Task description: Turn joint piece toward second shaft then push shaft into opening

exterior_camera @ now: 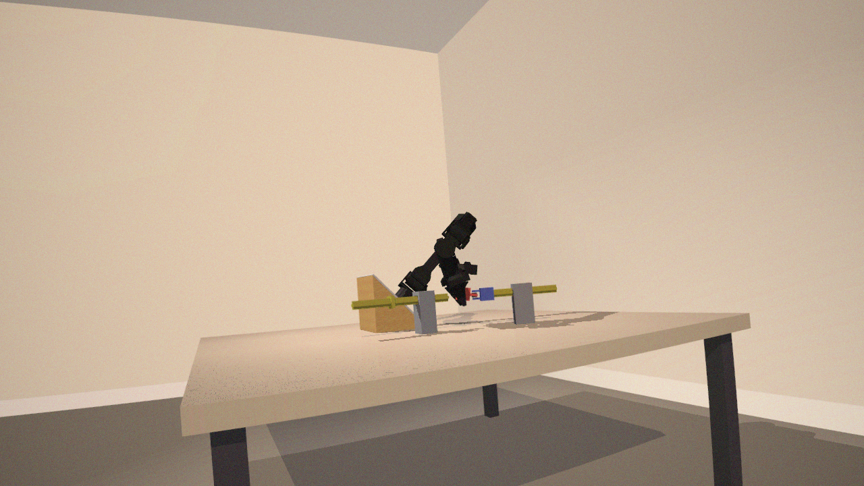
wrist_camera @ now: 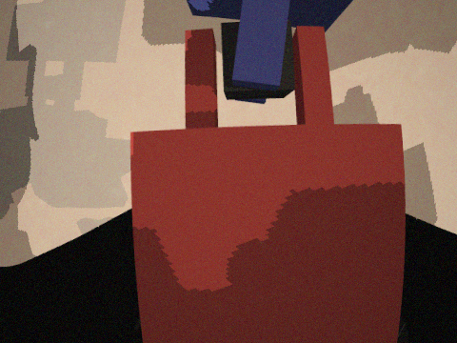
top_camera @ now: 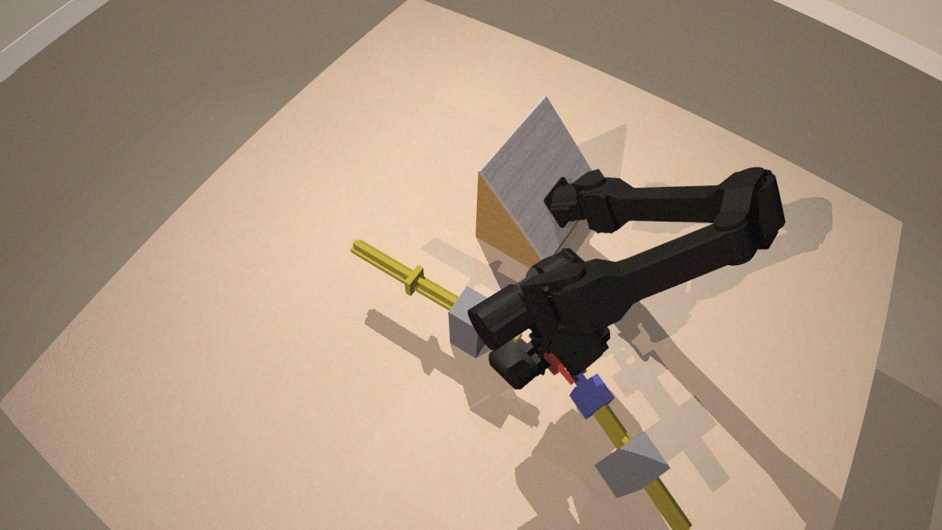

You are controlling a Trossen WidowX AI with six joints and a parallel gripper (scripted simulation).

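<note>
Right now the red joint piece is 1 cm to the left of my gripper tip and 4 cm above it.
</note>
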